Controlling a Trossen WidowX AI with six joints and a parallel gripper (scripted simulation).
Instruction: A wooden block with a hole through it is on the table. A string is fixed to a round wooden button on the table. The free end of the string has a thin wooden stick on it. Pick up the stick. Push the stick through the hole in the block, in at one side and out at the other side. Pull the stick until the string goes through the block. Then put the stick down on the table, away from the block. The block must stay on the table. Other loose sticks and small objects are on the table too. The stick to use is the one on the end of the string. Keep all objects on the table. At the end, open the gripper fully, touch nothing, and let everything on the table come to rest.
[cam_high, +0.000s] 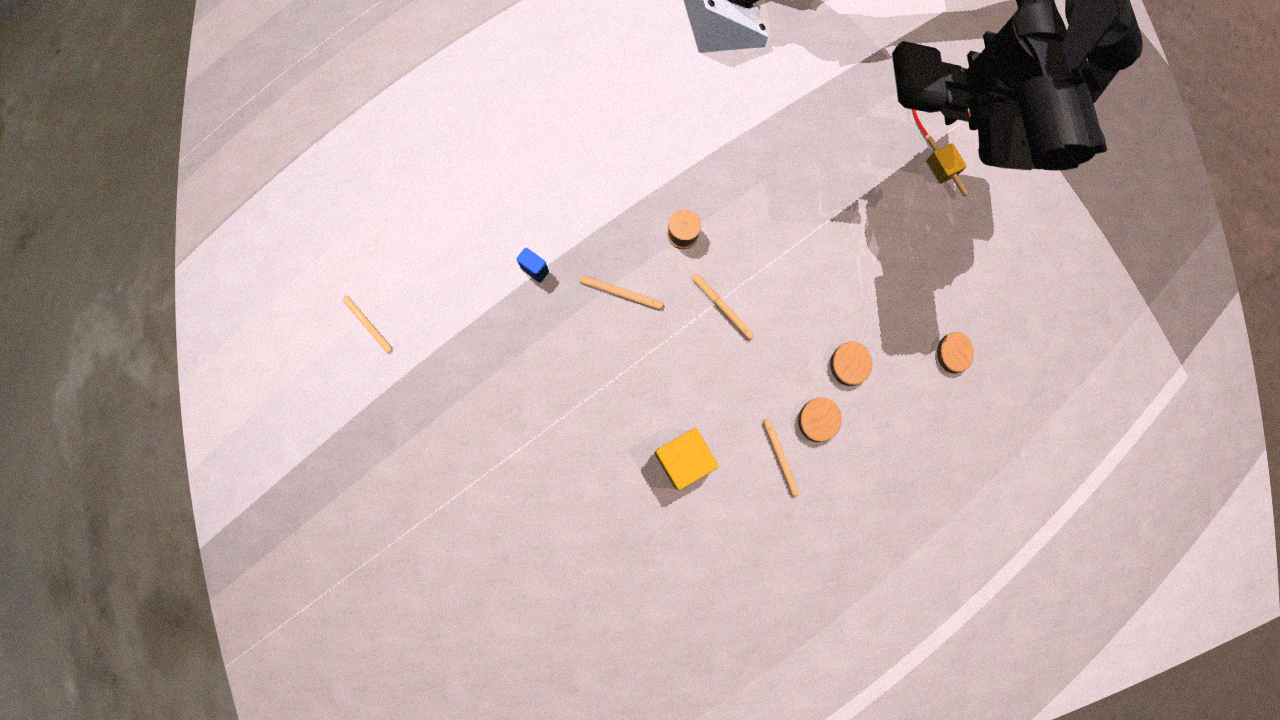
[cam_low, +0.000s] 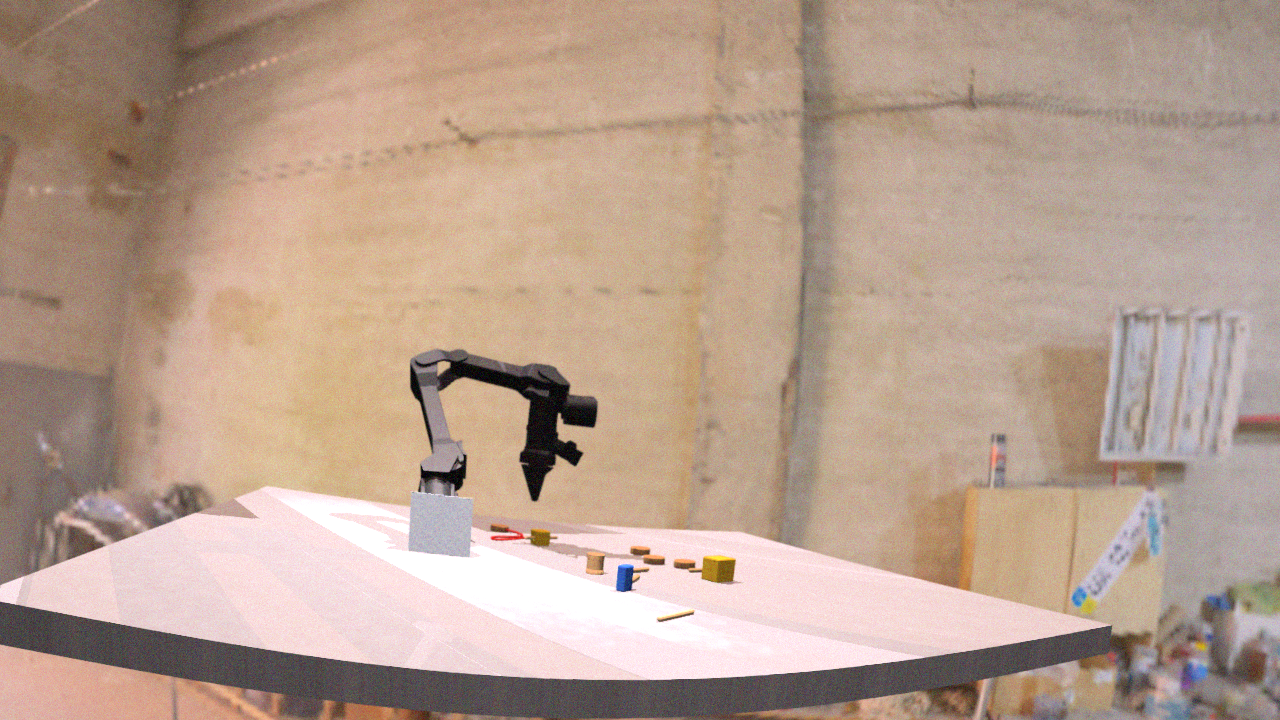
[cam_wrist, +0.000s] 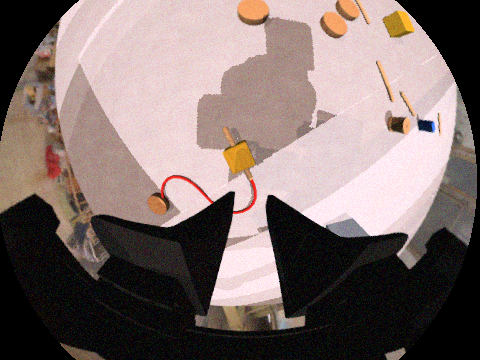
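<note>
Now: gripper tip 1 cm short of the thin wooden stick and 8 cm above it. Also, from my gripper tip: round wooden button 3 cm behind, 16 cm to the left, 8 cm below; then blue block 4 cm ahead, 43 cm to the right, 7 cm below; then short wooden cylinder 4 cm ahead, 29 cm to the right, 7 cm below.
</note>
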